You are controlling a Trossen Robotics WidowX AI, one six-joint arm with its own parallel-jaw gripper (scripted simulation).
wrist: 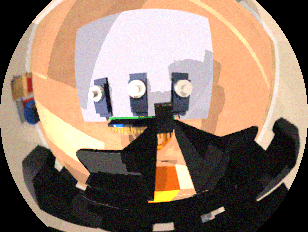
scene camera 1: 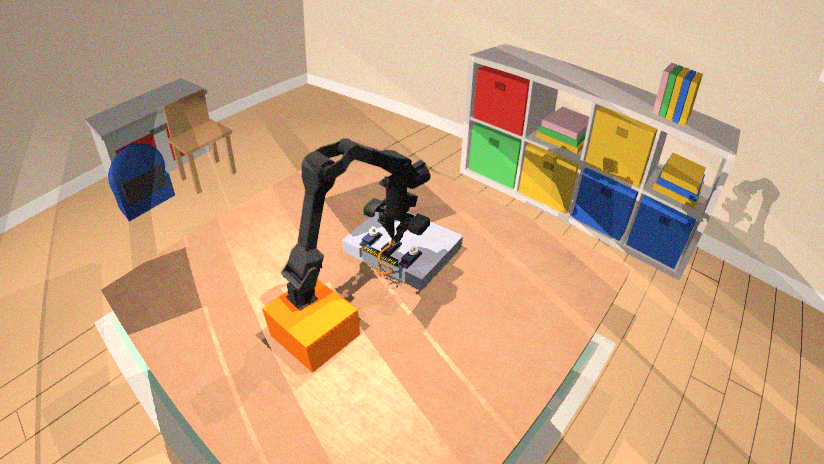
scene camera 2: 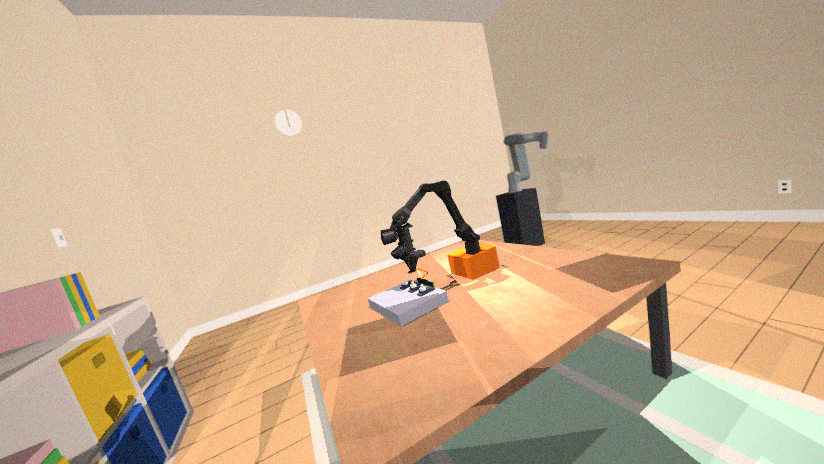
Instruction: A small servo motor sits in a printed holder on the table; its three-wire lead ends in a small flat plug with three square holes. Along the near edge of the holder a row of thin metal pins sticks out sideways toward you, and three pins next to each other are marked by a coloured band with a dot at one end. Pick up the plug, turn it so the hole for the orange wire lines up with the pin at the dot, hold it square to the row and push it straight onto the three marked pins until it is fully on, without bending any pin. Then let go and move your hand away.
In view: my gripper [scene camera 1: 396, 239] and a grey printed holder [scene camera 1: 439, 244].
My gripper shows as well in the wrist view [wrist: 164, 124]. The grey printed holder is seen too in the wrist view [wrist: 115, 46].
